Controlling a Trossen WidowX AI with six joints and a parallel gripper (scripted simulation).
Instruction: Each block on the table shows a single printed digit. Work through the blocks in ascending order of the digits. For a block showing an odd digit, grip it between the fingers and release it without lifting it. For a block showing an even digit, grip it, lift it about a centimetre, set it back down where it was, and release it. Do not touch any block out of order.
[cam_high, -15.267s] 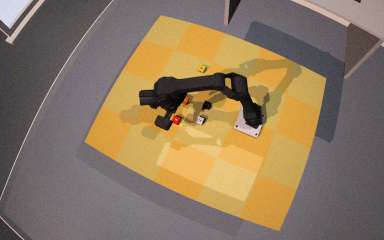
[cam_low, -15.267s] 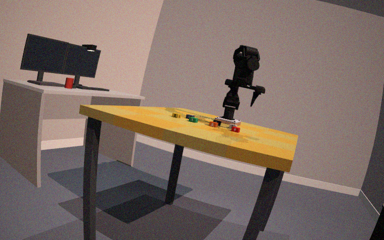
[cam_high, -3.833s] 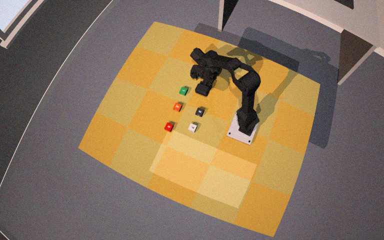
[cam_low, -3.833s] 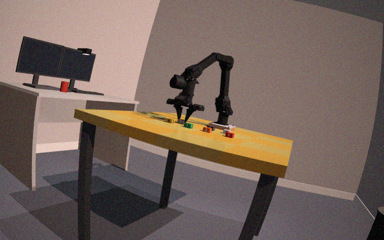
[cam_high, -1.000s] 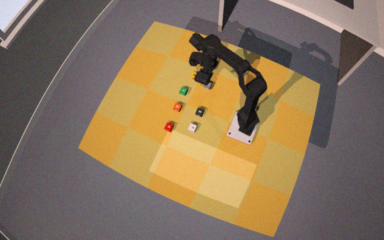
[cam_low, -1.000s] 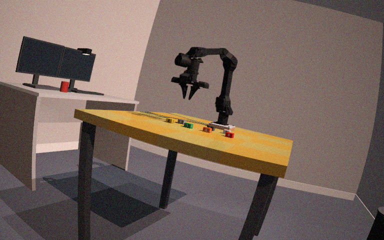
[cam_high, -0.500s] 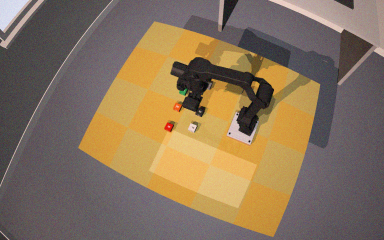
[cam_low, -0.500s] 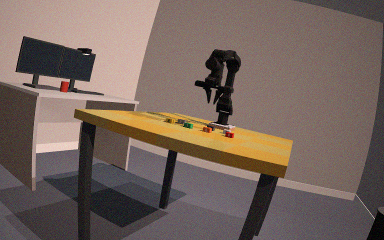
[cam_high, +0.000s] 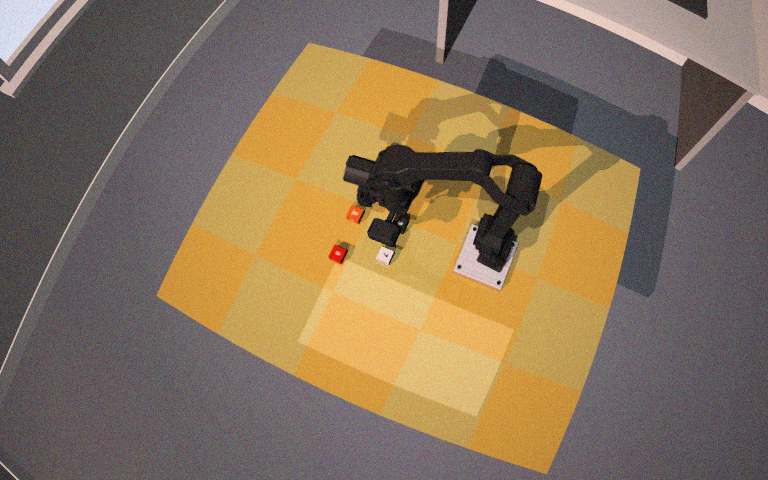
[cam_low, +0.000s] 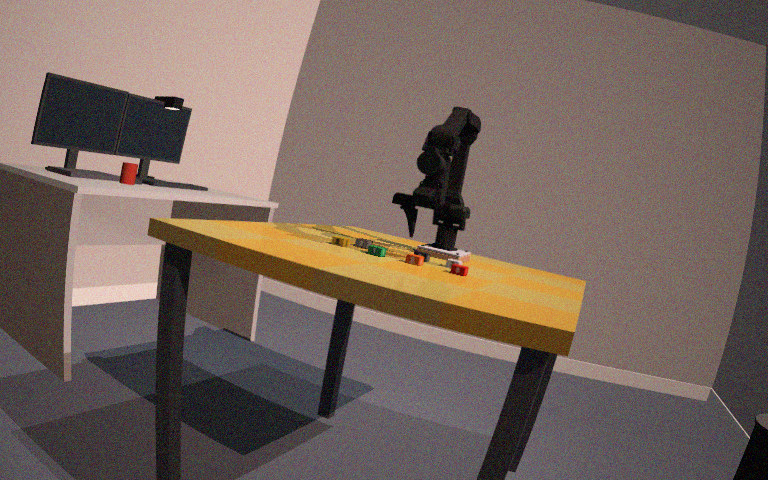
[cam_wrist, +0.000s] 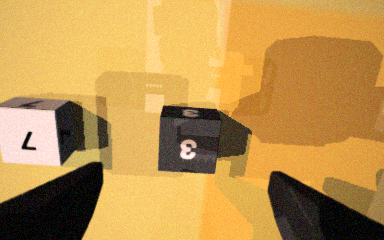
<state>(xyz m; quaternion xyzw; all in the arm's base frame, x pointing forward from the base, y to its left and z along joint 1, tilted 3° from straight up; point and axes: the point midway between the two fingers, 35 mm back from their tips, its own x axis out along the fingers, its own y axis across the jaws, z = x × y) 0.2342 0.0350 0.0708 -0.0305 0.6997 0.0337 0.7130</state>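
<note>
Right now my gripper tip is 40 mm above the dark block. Round my gripper tip: green block (120 mm ahead, 60 mm to the right, 40 mm below); white block (10 mm behind, 80 mm to the left, 40 mm below); orange block (100 mm ahead, 30 mm to the left, 40 mm below).
</note>
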